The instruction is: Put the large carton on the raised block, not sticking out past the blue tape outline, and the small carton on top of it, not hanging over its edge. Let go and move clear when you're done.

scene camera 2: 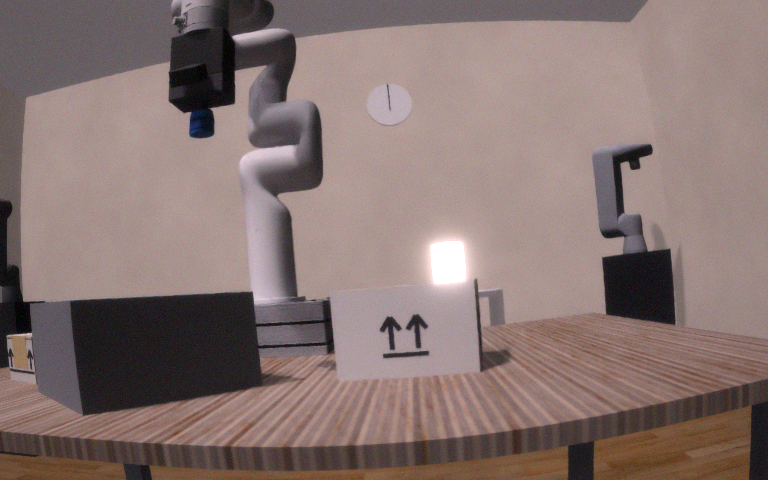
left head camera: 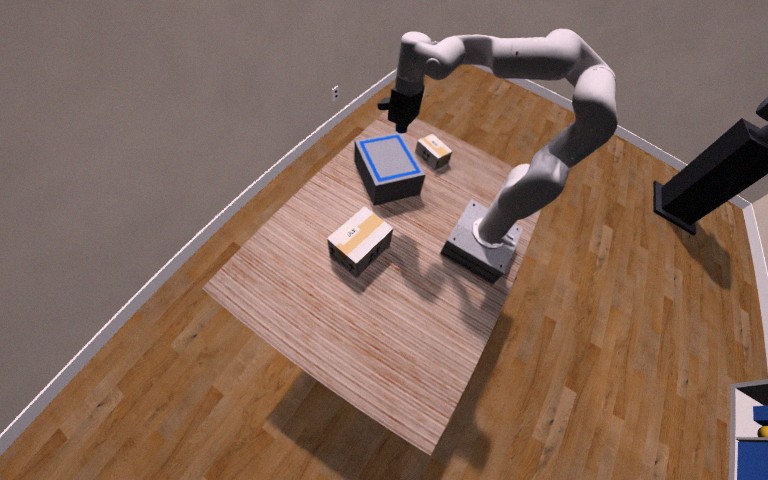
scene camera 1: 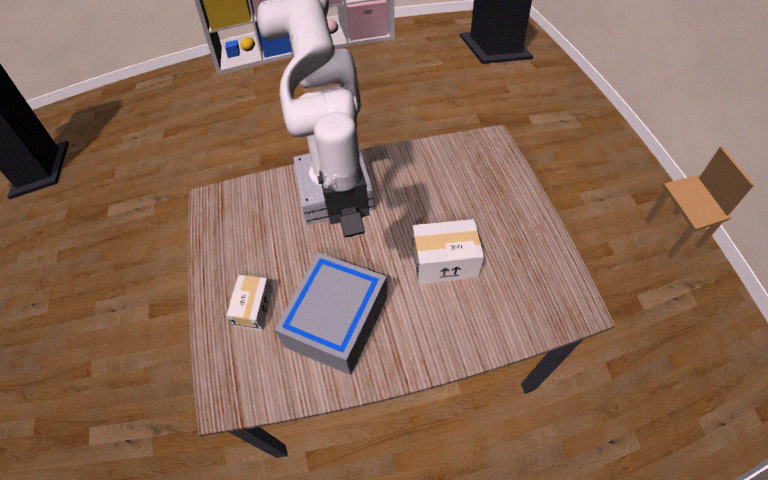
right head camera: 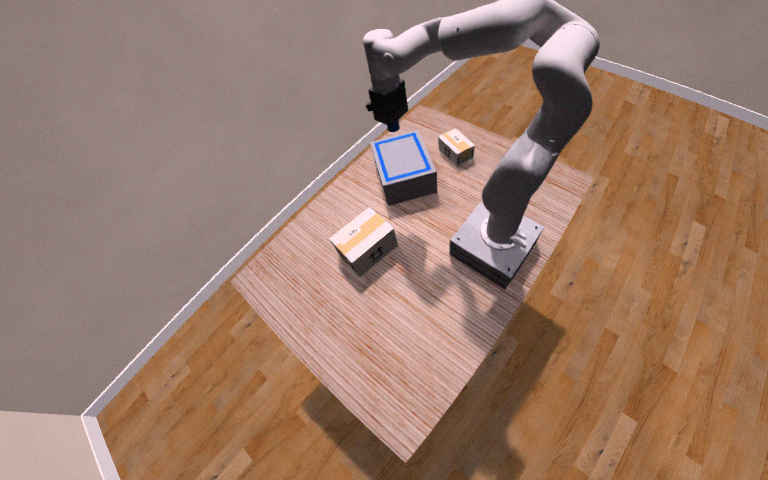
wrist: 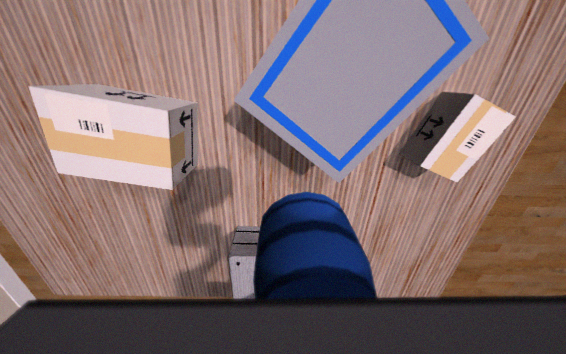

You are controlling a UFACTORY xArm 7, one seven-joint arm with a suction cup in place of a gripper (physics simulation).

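The large white carton with a tan band (left head camera: pixel 360 237) (right head camera: pixel 363 238) (scene camera 1: pixel 449 251) (scene camera 2: pixel 405 333) (wrist: pixel 107 140) lies on the table, apart from the raised block. The grey raised block (left head camera: pixel 394 189) (right head camera: pixel 410 188) (scene camera 1: pixel 331 305) (scene camera 2: pixel 164 350) (wrist: pixel 360 75) carries a blue tape outline on its top, with no carton on it. The small carton (left head camera: pixel 434 148) (right head camera: pixel 456 144) (scene camera 1: pixel 246 301) (scene camera 2: pixel 21 356) (wrist: pixel 470 137) lies on the table at the block's other side, partly hidden in scene camera 2. My blue suction cup (left head camera: pixel 401 129) (right head camera: pixel 393 127) (scene camera 2: pixel 201 124) (wrist: pixel 312 240) hangs high above the table with nothing on it.
The robot's base (left head camera: pixel 481 249) (right head camera: pixel 492 251) (scene camera 1: pixel 305 189) (scene camera 2: pixel 292 328) stands on the table (left head camera: pixel 351 339) (scene camera 1: pixel 453 350), near its edge. A chair (scene camera 1: pixel 696 200), a shelf unit with bins and dark pedestals (left head camera: pixel 713 175) stand on the floor away from the table.
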